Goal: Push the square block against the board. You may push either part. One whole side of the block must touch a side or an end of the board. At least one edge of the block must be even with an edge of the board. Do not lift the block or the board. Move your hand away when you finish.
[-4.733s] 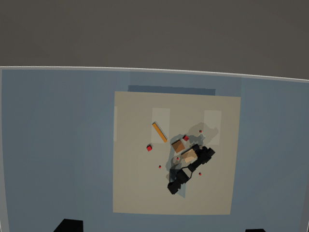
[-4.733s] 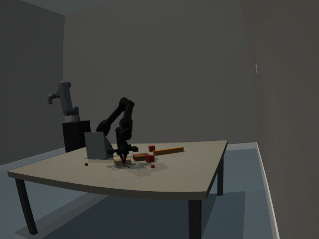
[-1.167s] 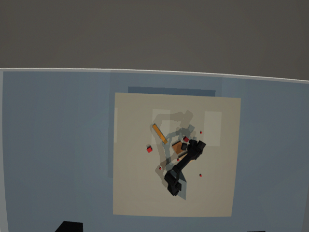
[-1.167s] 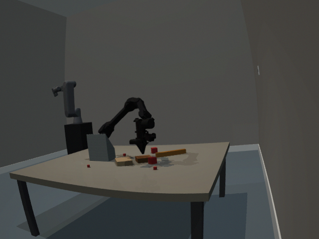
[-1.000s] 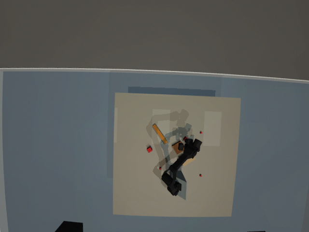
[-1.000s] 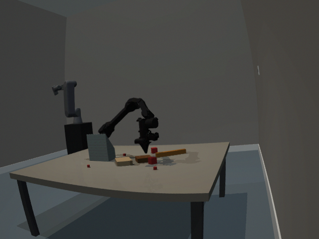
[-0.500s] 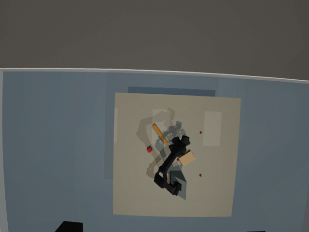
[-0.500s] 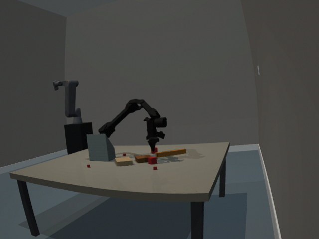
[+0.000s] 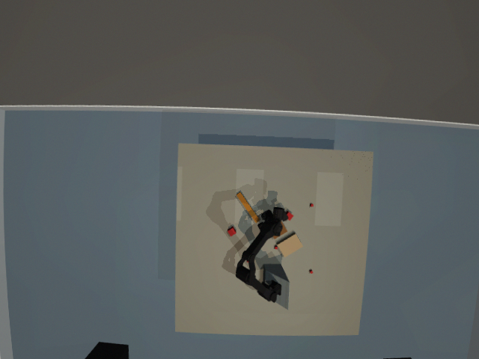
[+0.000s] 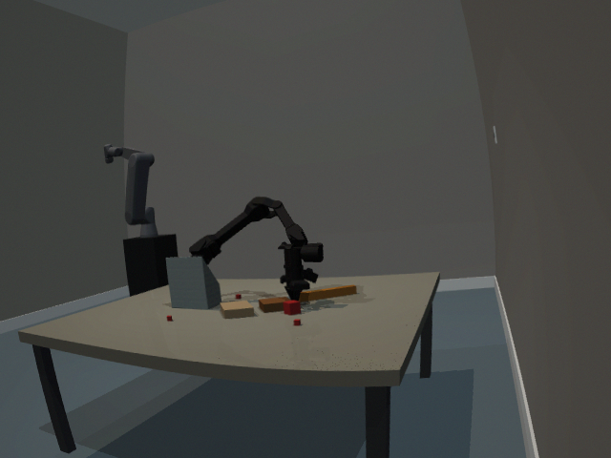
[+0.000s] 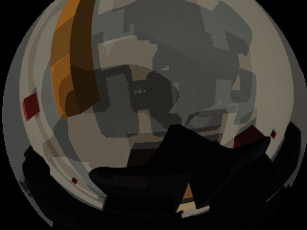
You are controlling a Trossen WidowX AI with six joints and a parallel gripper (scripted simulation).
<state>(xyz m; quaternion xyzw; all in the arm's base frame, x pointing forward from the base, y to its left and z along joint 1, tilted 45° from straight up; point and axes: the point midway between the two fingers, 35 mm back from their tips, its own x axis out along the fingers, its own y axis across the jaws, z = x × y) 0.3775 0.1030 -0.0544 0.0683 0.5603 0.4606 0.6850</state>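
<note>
Now: the square block 6 cm behind my gripper tip, 4 cm to the right of it and 2 cm above it. From my gripper tip the other things lie so: board: 7 cm ahead, 15 cm to the left, 2 cm above.
</note>
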